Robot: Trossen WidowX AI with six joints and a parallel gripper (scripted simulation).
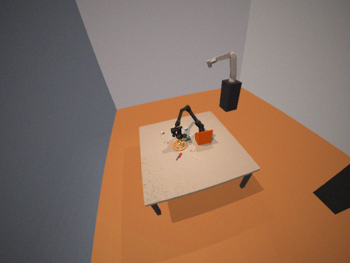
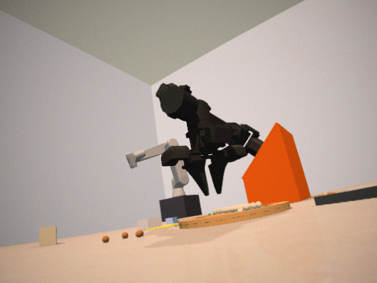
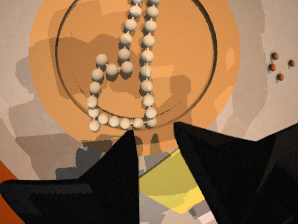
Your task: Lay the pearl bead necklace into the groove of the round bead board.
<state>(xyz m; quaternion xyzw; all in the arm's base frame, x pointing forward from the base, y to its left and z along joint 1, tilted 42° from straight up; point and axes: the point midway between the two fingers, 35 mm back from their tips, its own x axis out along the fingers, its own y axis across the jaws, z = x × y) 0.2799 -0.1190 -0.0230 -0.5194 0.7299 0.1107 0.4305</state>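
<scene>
My gripper tip is 5 cm to the right of the round wooden bead board, 4 cm above it and 3 cm short of it. Also, from my gripper tip: tan cube 28 cm to the right, 19 cm ahead, 3 cm below; yellow flat piece 12 cm to the right, 5 cm below, 3 cm behind; red-handled tool 22 cm to the left, 9 cm ahead, 5 cm below.
</scene>
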